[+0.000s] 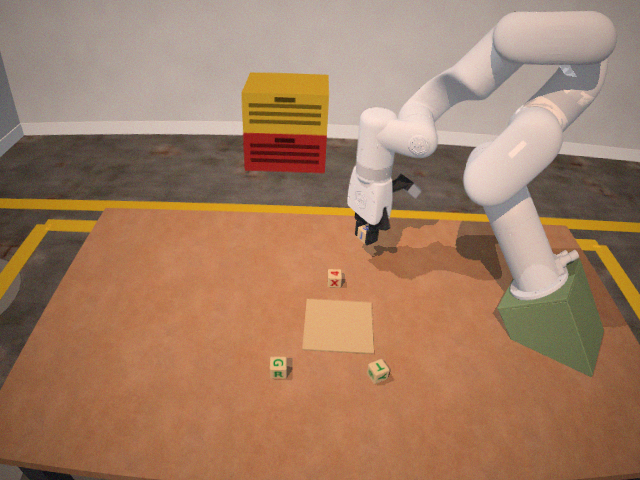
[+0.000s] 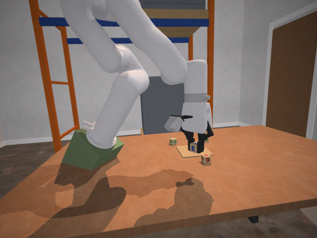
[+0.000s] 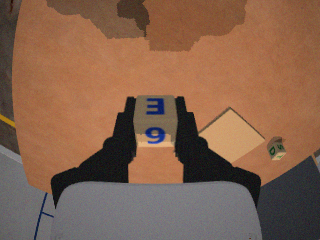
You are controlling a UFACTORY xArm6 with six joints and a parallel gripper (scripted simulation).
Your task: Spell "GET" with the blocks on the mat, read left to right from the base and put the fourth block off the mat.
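My hand is 90 mm above the red-lettered block, 80 mm short of it and 60 mm to the right of it. Also, from my hand: tan mat: 180 mm to the left, 100 mm below, 90 mm ahead; then e block: 10 mm below; then t block: 320 mm to the left, 90 mm below, 40 mm ahead.
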